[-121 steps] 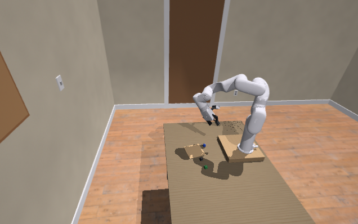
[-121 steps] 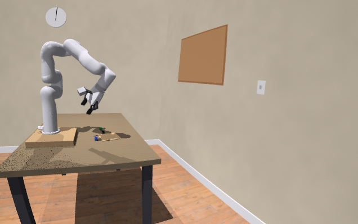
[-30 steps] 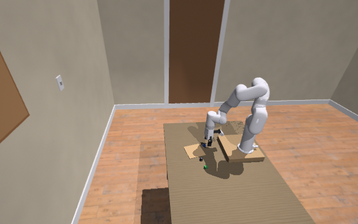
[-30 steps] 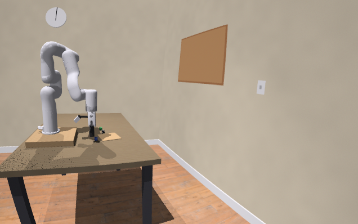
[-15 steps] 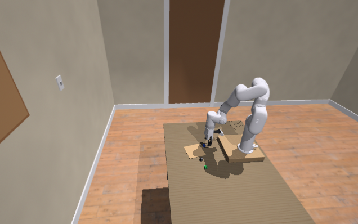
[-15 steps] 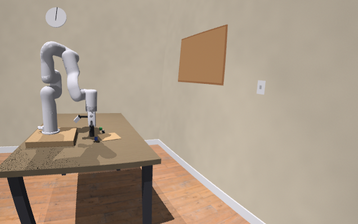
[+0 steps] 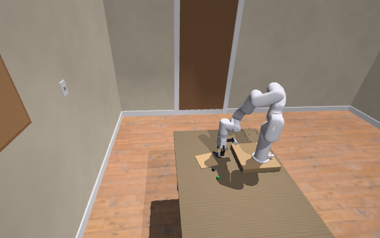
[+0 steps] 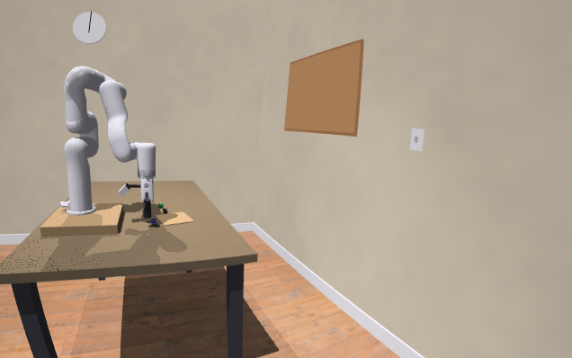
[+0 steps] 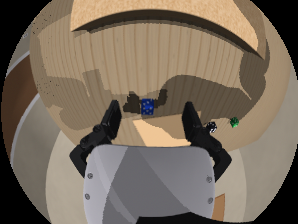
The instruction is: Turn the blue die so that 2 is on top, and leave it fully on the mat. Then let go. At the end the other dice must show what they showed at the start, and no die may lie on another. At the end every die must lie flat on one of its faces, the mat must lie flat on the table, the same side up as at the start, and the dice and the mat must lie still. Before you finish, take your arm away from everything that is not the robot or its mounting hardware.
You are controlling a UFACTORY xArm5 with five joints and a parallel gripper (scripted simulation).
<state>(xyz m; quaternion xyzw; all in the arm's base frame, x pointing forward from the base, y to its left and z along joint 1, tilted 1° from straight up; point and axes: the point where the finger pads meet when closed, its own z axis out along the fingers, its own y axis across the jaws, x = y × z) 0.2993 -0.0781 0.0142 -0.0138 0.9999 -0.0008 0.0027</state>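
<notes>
The blue die lies 40 mm below my hand, 20 mm ahead of it and 10 mm to the right of it. Also, from my hand: green die: 230 mm to the left, 60 mm ahead, 40 mm below; black die: 150 mm to the left, 80 mm ahead, 40 mm below; tan mat: 120 mm ahead, 50 mm to the left, 50 mm below.
</notes>
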